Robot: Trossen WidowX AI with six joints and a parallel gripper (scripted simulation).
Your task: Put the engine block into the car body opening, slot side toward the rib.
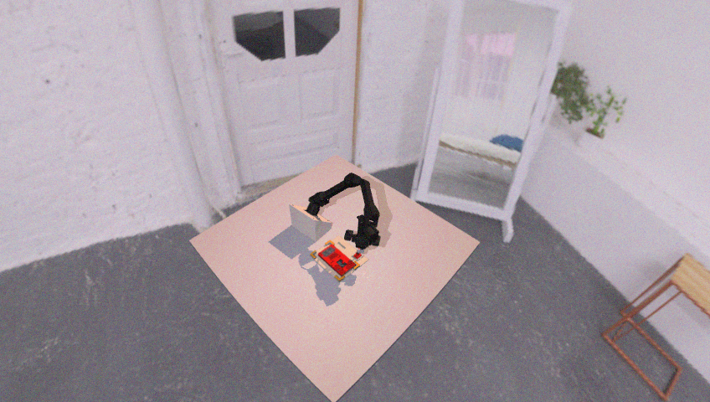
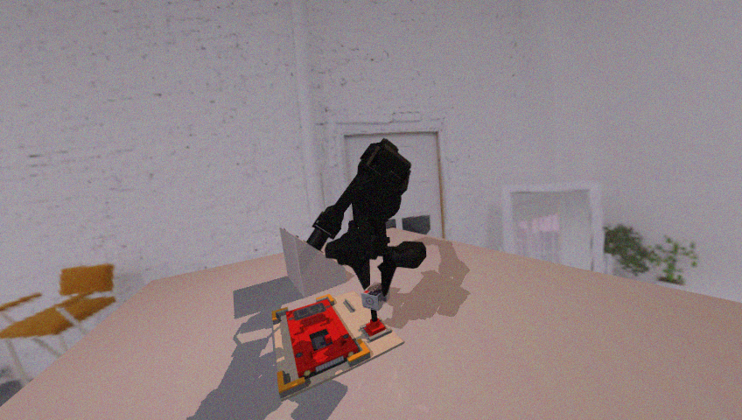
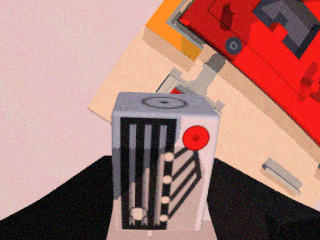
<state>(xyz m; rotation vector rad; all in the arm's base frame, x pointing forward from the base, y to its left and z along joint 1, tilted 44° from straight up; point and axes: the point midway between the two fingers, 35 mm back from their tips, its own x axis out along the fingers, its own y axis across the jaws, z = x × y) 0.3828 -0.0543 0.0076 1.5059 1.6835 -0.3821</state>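
Right now the black peg is 20 mm behind my gripper tip, 10 mm to the left of it and 70 mm below it. Also, from my gripper tip: engine block: 10 mm below.
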